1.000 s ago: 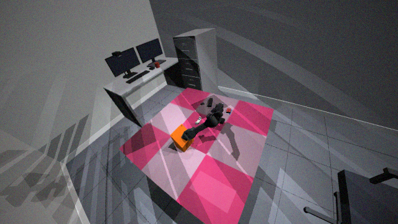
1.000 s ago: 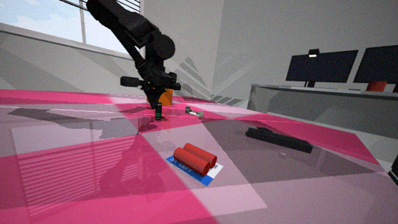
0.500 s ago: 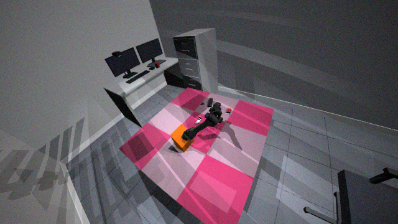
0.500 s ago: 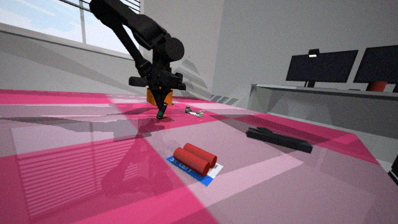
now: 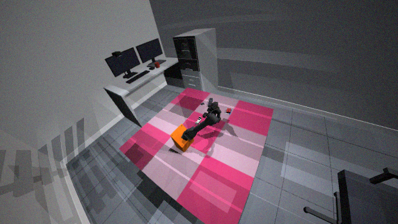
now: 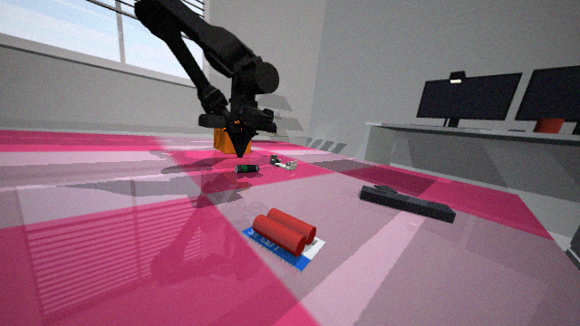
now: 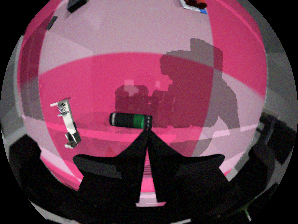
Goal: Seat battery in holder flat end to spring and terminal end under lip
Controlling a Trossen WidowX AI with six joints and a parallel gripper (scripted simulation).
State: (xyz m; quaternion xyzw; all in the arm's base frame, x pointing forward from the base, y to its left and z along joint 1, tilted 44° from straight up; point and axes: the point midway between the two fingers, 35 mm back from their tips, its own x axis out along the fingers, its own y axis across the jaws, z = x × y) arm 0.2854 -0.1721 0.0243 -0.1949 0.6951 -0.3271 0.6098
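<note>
The battery lies 20 mm to the left of my gripper tip and 20 mm below it. Also, from my gripper tip: flat black bar: 360 mm ahead, 160 mm to the left, 30 mm below.
</note>
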